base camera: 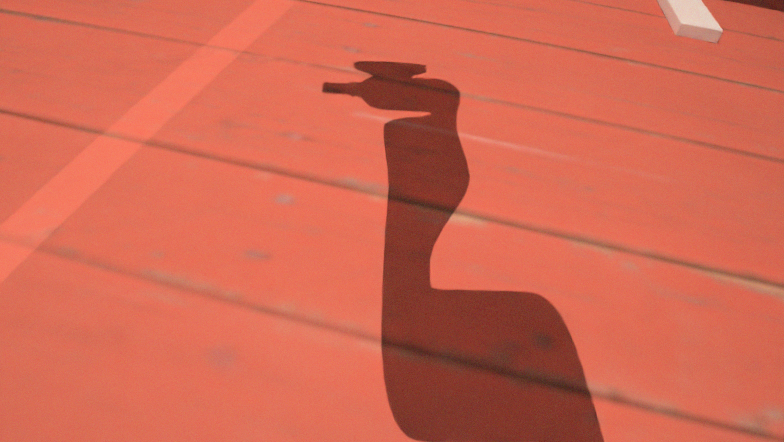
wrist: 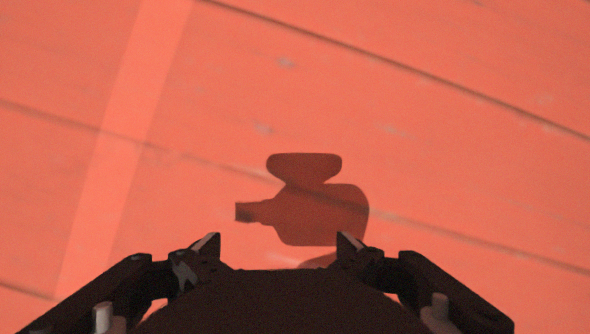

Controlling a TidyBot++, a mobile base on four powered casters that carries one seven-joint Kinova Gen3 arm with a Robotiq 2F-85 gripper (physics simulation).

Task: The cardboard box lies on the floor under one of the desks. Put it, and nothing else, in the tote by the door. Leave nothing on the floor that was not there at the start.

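Places are measured from the arm's base along level axes (x left, y back, z up), in millimetres.
Pixels of known places: gripper, between the fingertips: [wrist: 279, 245].
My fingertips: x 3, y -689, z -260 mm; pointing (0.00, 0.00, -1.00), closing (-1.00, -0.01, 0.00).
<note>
Behind a point stands the place of what it marks.
My gripper [wrist: 279, 245] {x 3, y -689, z -260 mm} is open and empty in the wrist view, its two dark fingers spread wide at the bottom, pointing down over the red plank floor. The floor shows between and beyond the fingertips. The gripper itself does not show in the base camera view; the arm's shadow does. The cardboard box and the tote do not show in either view.
The white foot of a desk leg [base camera: 696, 21] {x -613, y -973, z -371 mm} lies on the red floor [base camera: 247, 307] {x 95, y -330, z -396 mm} [wrist: 450, 175] {x -255, y -743, z -396 mm} at the top right of the base camera view. A dark shadow of the arm falls across the planks. A lighter band runs along the left in both views.
</note>
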